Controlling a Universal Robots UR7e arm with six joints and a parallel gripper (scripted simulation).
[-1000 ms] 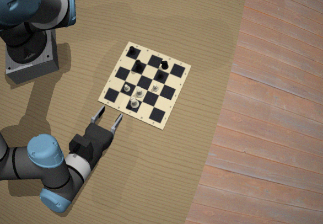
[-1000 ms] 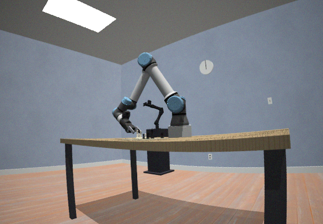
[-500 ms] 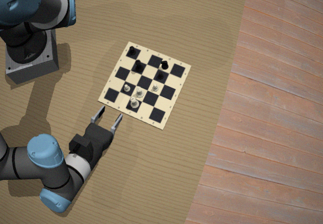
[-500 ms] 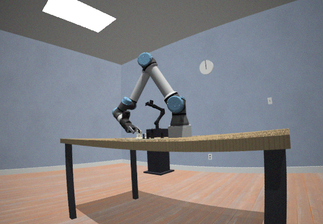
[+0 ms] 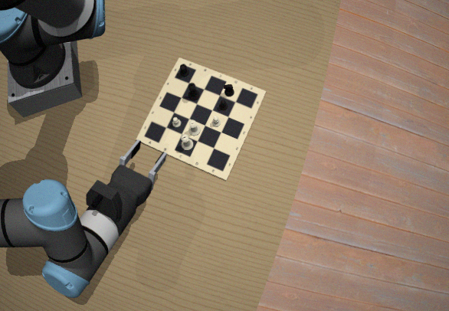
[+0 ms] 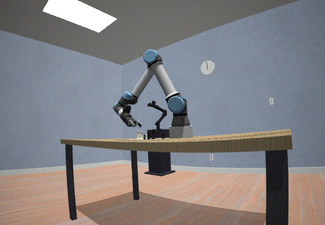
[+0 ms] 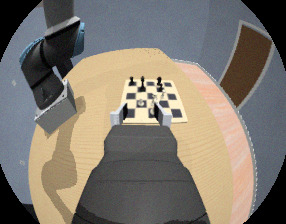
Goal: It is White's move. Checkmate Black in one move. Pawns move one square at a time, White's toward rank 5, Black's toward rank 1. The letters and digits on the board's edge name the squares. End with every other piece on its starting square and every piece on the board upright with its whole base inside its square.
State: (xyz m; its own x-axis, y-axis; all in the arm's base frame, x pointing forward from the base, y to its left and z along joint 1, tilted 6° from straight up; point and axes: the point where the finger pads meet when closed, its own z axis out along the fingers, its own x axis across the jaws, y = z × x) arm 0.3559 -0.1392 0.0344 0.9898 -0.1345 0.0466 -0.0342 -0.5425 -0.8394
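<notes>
My gripper is now 140 mm to the right of the chessboard, 100 mm above it and 60 mm short of it. The rest, counted from my hand: dark chess piece (180 mm to the left, 70 mm below, 30 mm ahead).
</notes>
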